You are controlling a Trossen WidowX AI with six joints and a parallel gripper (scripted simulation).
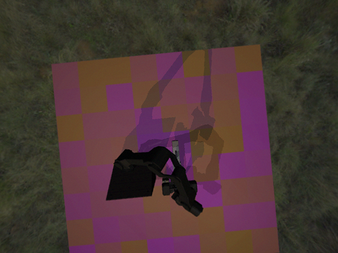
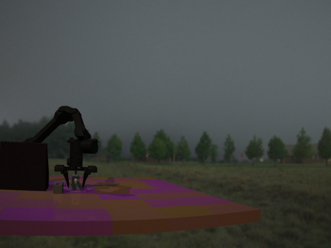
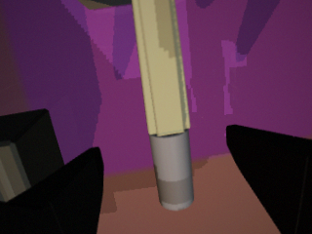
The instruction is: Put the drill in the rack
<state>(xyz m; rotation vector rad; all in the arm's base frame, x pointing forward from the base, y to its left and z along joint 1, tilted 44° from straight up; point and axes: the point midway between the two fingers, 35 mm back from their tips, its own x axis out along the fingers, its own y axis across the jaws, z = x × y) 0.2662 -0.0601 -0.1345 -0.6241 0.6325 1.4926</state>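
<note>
Right now my gripper tip is 50 mm to the right of the drill and 30 mm below it. The rest, counted from my gripper tip: thin dark key: 180 mm to the left, 30 mm above; then grey block: 150 mm to the left, 20 mm above; then grey rack: 80 mm behind, 10 mm to the right.
</note>
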